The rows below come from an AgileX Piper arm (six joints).
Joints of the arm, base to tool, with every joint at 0 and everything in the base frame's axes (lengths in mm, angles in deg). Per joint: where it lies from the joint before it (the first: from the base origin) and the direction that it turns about. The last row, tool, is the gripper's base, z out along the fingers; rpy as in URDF.
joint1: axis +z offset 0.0 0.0 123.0
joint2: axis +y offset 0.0 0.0 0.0
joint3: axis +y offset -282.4 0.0 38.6
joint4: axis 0.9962 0 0.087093 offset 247.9 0.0 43.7
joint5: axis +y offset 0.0 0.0 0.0
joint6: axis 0.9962 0 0.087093 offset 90.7 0.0 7.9
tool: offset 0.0 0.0 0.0 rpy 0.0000 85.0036 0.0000
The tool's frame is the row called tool.
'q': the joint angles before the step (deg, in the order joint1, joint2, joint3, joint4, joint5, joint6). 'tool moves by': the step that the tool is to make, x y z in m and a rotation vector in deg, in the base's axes. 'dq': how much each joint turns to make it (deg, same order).
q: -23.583, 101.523, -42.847, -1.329, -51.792, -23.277
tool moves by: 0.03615, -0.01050, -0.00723, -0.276, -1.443, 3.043
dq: 0.000, 7.149, -8.607, -3.876, -0.094, 2.658
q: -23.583, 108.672, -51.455, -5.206, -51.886, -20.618
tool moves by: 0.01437, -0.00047, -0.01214, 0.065, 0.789, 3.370
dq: 0.000, 3.715, -2.989, -4.264, -0.212, 2.325
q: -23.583, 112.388, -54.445, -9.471, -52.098, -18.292
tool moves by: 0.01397, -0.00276, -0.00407, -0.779, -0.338, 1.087
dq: 0.240, 2.754, -3.513, -1.086, 0.127, 0.098
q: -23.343, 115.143, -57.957, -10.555, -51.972, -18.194
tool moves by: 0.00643, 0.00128, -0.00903, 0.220, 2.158, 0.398
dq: 0.541, 1.642, -1.275, -0.059, 1.786, -0.351
